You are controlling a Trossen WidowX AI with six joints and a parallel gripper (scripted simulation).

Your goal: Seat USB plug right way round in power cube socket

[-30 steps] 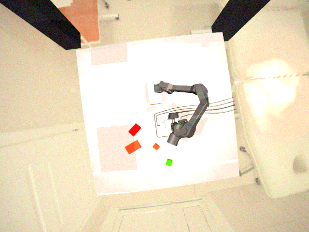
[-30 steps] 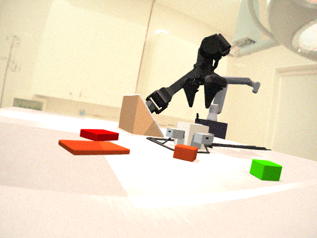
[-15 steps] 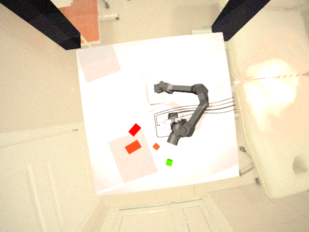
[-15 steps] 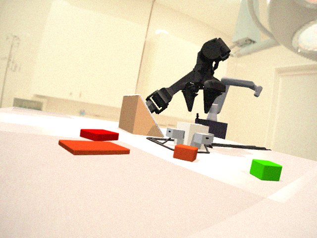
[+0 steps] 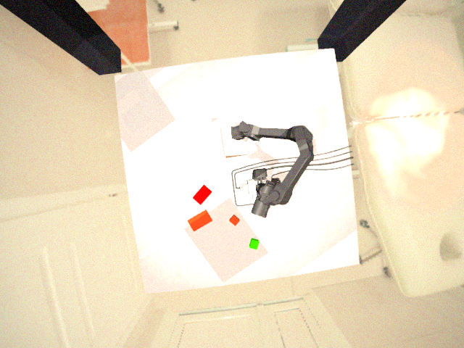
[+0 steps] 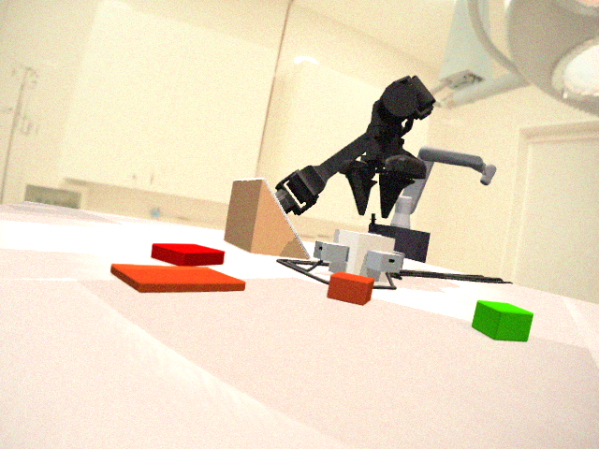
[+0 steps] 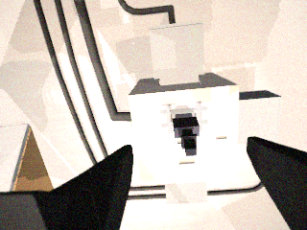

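The dark USB plug is 10 mm below my gripper tip. Round my gripper tip: red block: 30 mm ahead, 300 mm to the right, 100 mm below; small orange block: 180 mm ahead, 140 mm to the right, 90 mm below; USB socket: 10 mm to the left, 40 mm below.
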